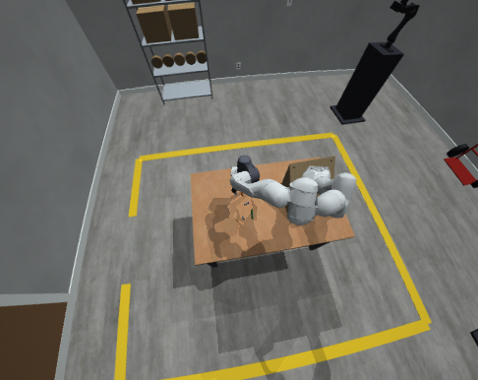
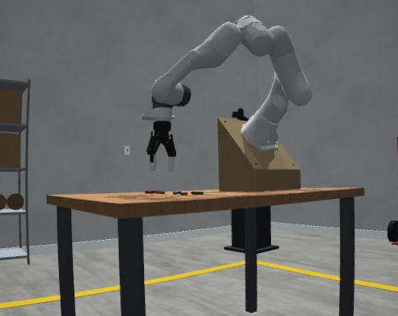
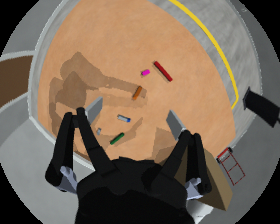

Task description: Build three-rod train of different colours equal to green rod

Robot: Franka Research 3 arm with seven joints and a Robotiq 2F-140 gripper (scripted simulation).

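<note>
Now: hand 10 cm above the orange rod and 1 cm to the left of it. The rest, counted from my hand: magenta rod (10 cm below, 7 cm to the right, 2 cm ahead); red rod (11 cm to the right, 10 cm below, 2 cm behind); small blue rod (10 cm below, 8 cm to the left, 3 cm behind).
</note>
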